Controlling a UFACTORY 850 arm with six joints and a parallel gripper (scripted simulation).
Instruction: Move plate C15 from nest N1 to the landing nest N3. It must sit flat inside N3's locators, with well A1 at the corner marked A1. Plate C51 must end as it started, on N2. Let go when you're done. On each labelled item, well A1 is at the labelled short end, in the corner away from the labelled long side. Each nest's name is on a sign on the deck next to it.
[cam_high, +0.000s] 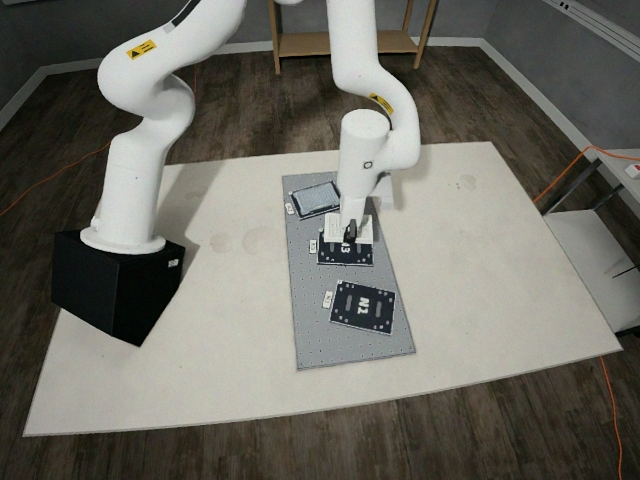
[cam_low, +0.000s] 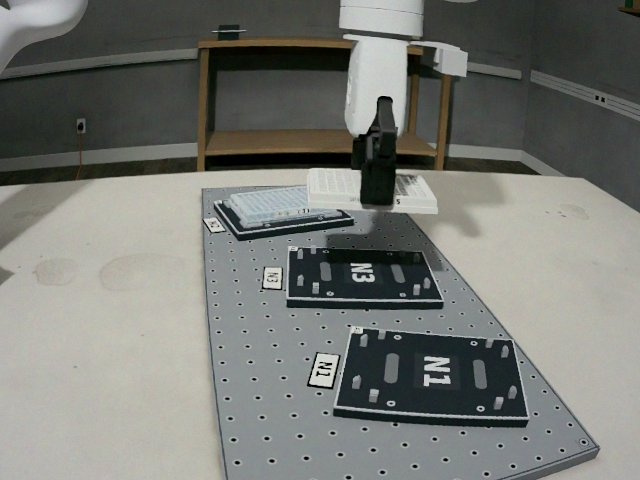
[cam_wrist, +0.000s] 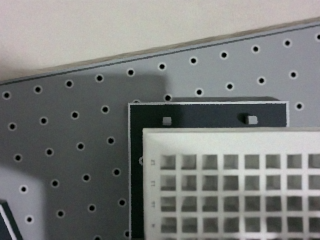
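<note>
My gripper is now 110 mm above the nest N3. Round my hand: white well plate C15 (10 mm below); clear plate C51 (190 mm to the left, 100 mm below, 80 mm behind); nest N1 (190 mm to the right, 110 mm below, 40 mm ahead).
</note>
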